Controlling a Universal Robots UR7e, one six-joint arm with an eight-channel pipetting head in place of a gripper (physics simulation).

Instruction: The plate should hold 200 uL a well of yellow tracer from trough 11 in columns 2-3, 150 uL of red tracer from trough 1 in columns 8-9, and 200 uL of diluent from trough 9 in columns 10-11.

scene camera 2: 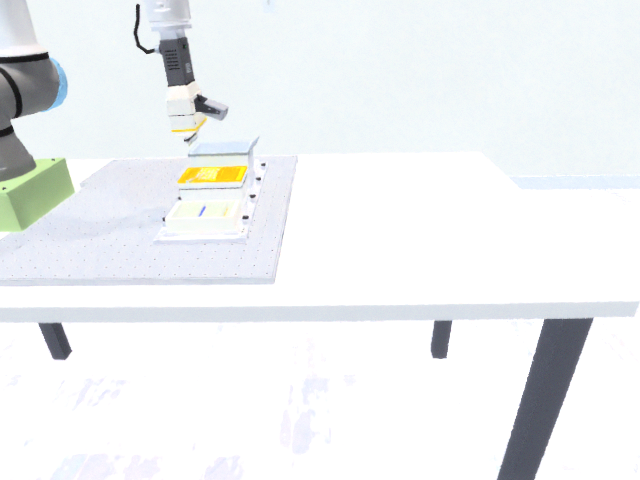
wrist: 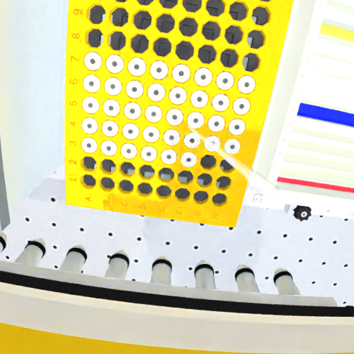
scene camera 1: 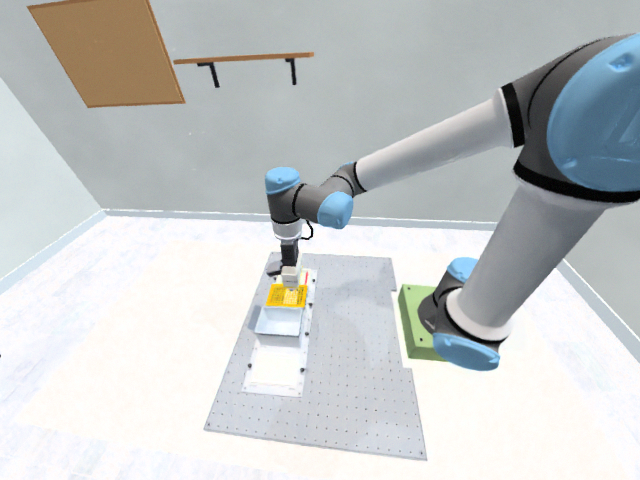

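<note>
My pipetting head (scene camera 1: 290, 284) (scene camera 2: 189, 137) (wrist: 161, 268) is above the yellow tip rack (scene camera 1: 273, 295) (scene camera 2: 237, 174) (wrist: 80, 192), past its row 1 edge in the wrist view. Its eight nozzles are bare. Tips fill rows 4 to 7 and row 3 from A to F; G and H of row 3 look empty. A loose translucent tip (wrist: 232, 158) lies slanted across the H side of the rack, towards the reservoir. The trough reservoir (scene camera 2: 204, 225) (wrist: 310, 162) shows a red strip (scene camera 1: 306, 277) (wrist: 320, 185), a blue strip (scene camera 2: 202, 211) (wrist: 325, 114) and a yellow strip (scene camera 2: 225, 210) (wrist: 340, 32). I cannot make out the plate.
An open pale bin (scene camera 1: 279, 322) (scene camera 2: 222, 149) stands beside the rack. The white carrier (scene camera 1: 271, 387) (scene camera 2: 201, 238) has black knobs and sits on a perforated board (scene camera 1: 361, 413) (scene camera 2: 129, 263). The arm's base stands on a green block (scene camera 1: 413, 320) (scene camera 2: 46, 191).
</note>
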